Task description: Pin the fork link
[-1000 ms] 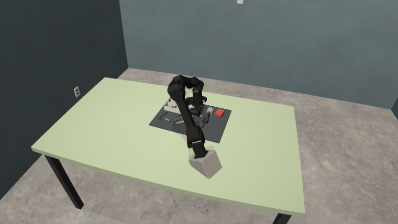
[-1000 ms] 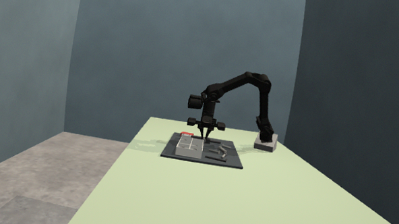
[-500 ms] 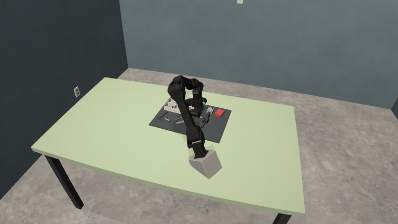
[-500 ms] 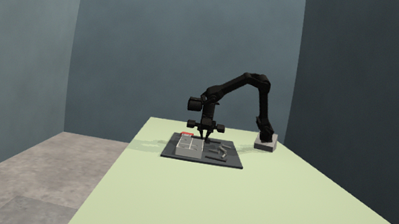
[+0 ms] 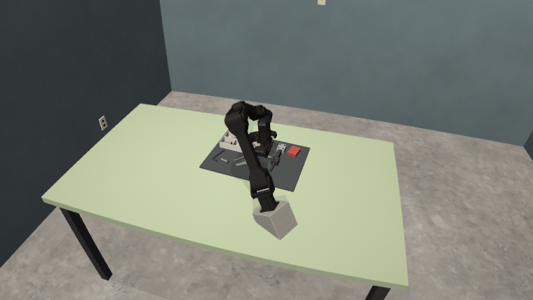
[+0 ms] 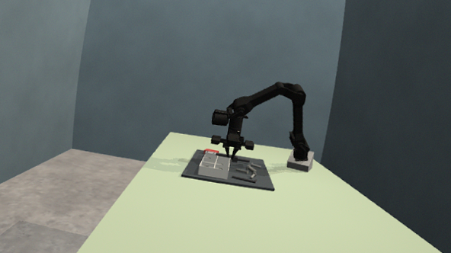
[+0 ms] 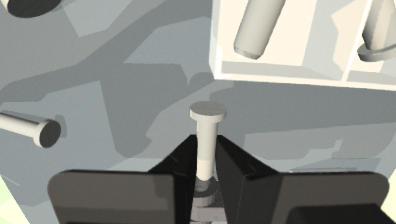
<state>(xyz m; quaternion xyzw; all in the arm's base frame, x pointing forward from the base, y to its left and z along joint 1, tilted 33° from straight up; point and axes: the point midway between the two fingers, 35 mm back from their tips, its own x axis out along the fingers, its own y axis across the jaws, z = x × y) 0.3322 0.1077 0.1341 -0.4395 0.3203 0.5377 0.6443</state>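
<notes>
Right now the eye plate is 50 mm to the right of my hand, 30 mm below it and 20 mm ahead of it. Round my hand: red block (110 mm to the right, 100 mm ahead, 30 mm below); then white parts box (150 mm to the left, 40 mm ahead, 30 mm below); then mat (50 mm to the left, 50 mm below, 10 mm behind).
</notes>
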